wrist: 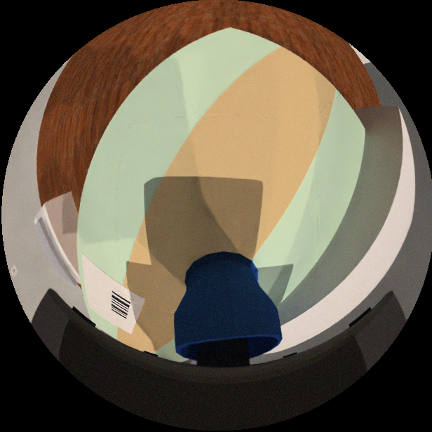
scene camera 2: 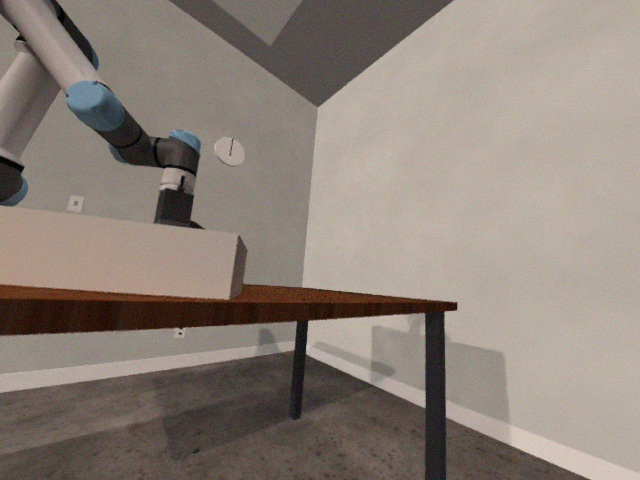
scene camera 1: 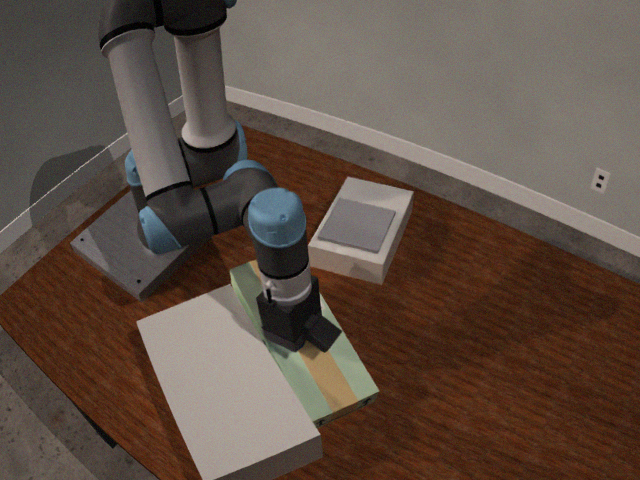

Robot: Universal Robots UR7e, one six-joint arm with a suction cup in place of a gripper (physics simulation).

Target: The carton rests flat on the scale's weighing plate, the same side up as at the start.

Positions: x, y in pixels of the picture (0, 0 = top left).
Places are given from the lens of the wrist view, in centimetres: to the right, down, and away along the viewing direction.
my suction cup (wrist: 223, 300): 0, 2, 3
carton (wrist: 233, 143): 1, -3, 4
